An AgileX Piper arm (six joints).
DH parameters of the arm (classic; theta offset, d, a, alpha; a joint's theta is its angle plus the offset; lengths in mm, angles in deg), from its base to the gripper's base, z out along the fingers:
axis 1: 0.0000 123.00 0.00 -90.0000
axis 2: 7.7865 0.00 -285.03 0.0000
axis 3: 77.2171 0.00 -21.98 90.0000
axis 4: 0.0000 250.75 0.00 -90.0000
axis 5: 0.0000 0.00 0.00 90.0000
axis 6: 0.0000 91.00 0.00 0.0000
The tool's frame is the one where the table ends.
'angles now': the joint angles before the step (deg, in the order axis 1, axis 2, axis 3, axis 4, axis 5, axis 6). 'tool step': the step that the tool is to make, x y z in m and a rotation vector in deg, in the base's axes. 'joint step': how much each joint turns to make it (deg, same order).
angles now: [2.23, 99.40, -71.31, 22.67, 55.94, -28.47]
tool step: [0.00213, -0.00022, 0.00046, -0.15, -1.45, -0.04]
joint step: [0.00, 0.00, 0.00, 0.13, -1.37, -0.54]
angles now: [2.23, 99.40, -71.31, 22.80, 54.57, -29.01]
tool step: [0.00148, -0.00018, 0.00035, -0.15, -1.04, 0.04]
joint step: [0.00, 0.00, 0.00, 0.07, -0.96, -0.44]
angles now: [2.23, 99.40, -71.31, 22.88, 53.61, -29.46]
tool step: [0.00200, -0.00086, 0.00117, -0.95, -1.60, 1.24]
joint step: [0.00, 0.00, -0.24, -0.52, -0.93, -1.49]
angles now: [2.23, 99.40, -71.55, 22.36, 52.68, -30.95]
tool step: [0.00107, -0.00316, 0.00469, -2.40, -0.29, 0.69]
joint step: [0.00, -0.15, -1.15, -2.98, 0.94, 0.81]
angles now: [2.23, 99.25, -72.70, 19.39, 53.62, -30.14]
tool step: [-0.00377, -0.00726, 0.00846, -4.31, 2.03, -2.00]
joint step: [0.00, -0.87, -1.41, -6.36, 3.36, 5.43]
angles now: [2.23, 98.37, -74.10, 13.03, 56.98, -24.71]
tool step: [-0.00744, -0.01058, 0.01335, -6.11, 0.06, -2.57]
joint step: [0.00, -2.22, -0.56, -7.98, 2.35, 5.59]
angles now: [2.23, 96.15, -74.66, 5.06, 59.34, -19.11]
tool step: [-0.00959, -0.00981, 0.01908, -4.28, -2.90, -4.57]
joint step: [-0.14, -3.46, 0.12, -6.30, 0.42, 6.28]
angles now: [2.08, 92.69, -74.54, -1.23, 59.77, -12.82]
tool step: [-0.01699, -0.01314, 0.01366, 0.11, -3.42, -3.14]
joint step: [-2.24, -4.74, 2.77, -0.30, -1.43, 1.05]
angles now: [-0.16, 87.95, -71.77, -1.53, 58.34, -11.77]
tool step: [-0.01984, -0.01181, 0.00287, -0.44, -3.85, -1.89]
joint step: [-2.28, -5.05, 5.25, -0.29, -4.07, -0.23]
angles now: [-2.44, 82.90, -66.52, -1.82, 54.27, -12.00]
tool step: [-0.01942, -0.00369, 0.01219, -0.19, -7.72, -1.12]
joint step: [-0.99, -6.18, 4.42, 0.00, -5.95, 0.36]
